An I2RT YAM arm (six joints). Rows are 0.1 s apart.
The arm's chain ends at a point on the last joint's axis. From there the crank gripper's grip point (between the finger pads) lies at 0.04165 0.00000 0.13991 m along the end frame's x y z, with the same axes.
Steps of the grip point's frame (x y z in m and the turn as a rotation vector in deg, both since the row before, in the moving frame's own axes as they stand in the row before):
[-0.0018 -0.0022 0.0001 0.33 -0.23 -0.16]
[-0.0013 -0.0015 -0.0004 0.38 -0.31 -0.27]
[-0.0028 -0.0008 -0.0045 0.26 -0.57 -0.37]
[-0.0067 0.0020 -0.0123 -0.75 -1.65 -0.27]
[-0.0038 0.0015 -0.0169 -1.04 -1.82 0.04]
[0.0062 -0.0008 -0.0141 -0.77 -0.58 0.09]
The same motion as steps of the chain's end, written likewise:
[-0.0012 -0.0013 -0.0001 0.33 -0.23 -0.16]
[-0.0005 -0.0004 -0.0006 0.38 -0.31 -0.27]
[-0.0014 0.0001 -0.0049 0.26 -0.57 -0.37]
[-0.0027 0.0003 -0.0134 -0.75 -1.65 -0.27]
[0.0007 -0.0011 -0.0181 -1.04 -1.82 0.04]
[0.0076 -0.0027 -0.0145 -0.77 -0.58 0.09]

